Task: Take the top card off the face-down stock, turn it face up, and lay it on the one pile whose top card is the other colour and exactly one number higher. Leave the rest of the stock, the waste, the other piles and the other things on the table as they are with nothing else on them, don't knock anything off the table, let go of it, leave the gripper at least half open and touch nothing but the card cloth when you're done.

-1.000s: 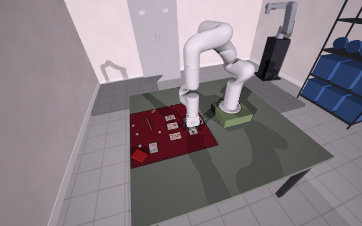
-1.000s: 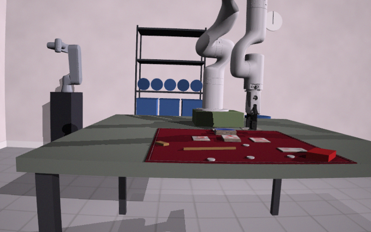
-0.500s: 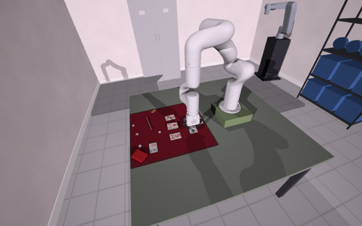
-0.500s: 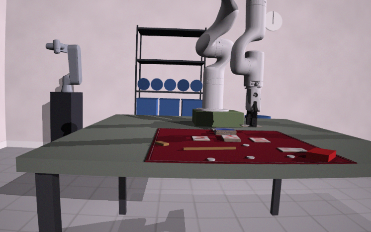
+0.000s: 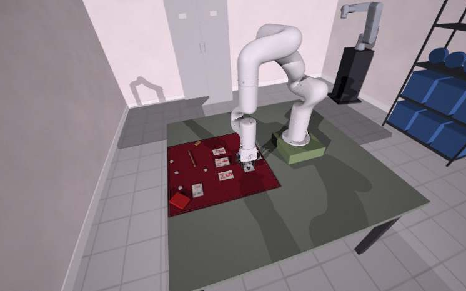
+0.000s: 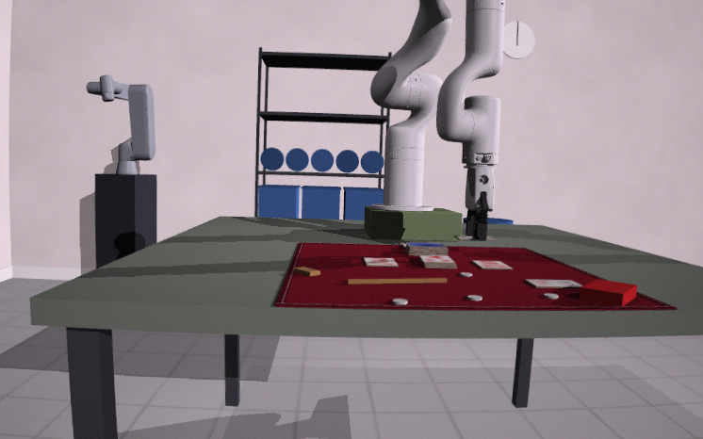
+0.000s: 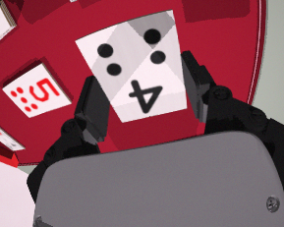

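Right now my hand is 200 mm short of the red card cloth, 90 mm to the left of it and 70 mm above it. The rest, counted from my hand: red box (410 mm ahead, 170 mm to the left, 40 mm below); wooden stick (370 mm ahead, 170 mm to the right, 50 mm below); face-up card (310 mm ahead, 110 mm to the left, 50 mm below).
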